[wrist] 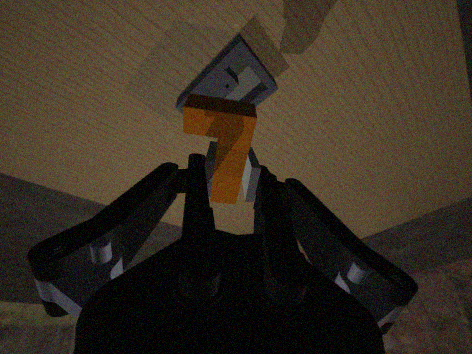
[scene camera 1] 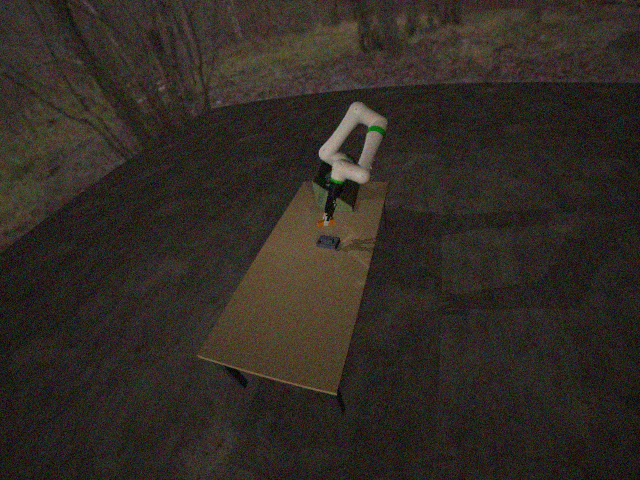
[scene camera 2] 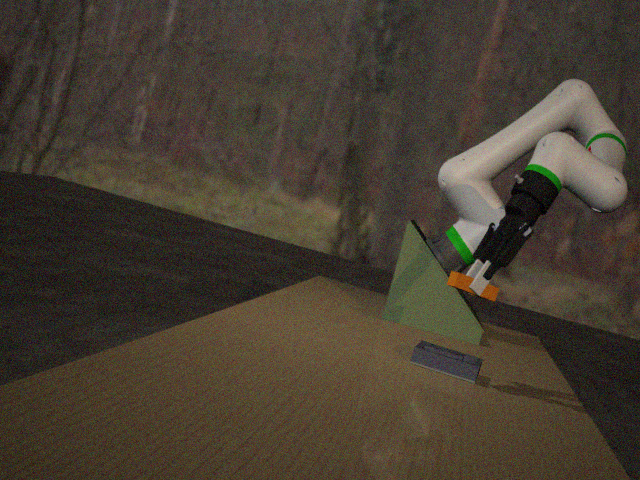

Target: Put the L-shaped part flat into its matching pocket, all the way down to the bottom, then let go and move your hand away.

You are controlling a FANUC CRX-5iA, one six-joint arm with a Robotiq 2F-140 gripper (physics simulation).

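Seen in the pictures: gripper, fingertip midpoint: [wrist: 229, 157] [scene camera 1: 324, 224] [scene camera 2: 468, 290]; arm's base, origin of the base link: [scene camera 2: 439, 260].
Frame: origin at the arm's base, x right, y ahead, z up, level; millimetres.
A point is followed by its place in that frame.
The orange L-shaped part [scene camera 1: 321, 223] @[x -71, y 558, z 13 mm] [scene camera 2: 488, 293] @[x -125, y 526, z -5 mm] [wrist: 235, 130] @[x -125, y 505, z 11 mm] is held in the air by my gripper [scene camera 1: 326, 221] @[x -83, y 535, z -9 mm] [scene camera 2: 478, 277] [wrist: 229, 157] @[x -83, y 535, z -9 mm], which is shut on its long leg. In the wrist view the short leg points left at the far end. The dark grey block with the pocket [scene camera 1: 328, 241] @[x -84, y 538, z -158 mm] [scene camera 2: 447, 362] @[x -80, y 584, z -157 mm] [wrist: 210, 85] @[x -83, y 508, z -147 mm] lies on the table, apart from and below the part. In the wrist view the block stands turned relative to the part, and the part hides its near corner. Part of the light-floored recess shows.
The wooden table [scene camera 1: 289, 310] @[x -9, y 1106, z -183 mm] [scene camera 2: 258, 392] @[x 179, y 1013, z -183 mm] [wrist: 125, 60] @[x -20, y 396, z -183 mm] carries the block. A green wedge-shaped stand [scene camera 1: 319, 195] @[x 71, y 169, z -30 mm] [scene camera 2: 423, 299] @[x 12, y 166, z -101 mm] is at the arm's base, behind the gripper. Shadows of the arm fall on the table beside the block.
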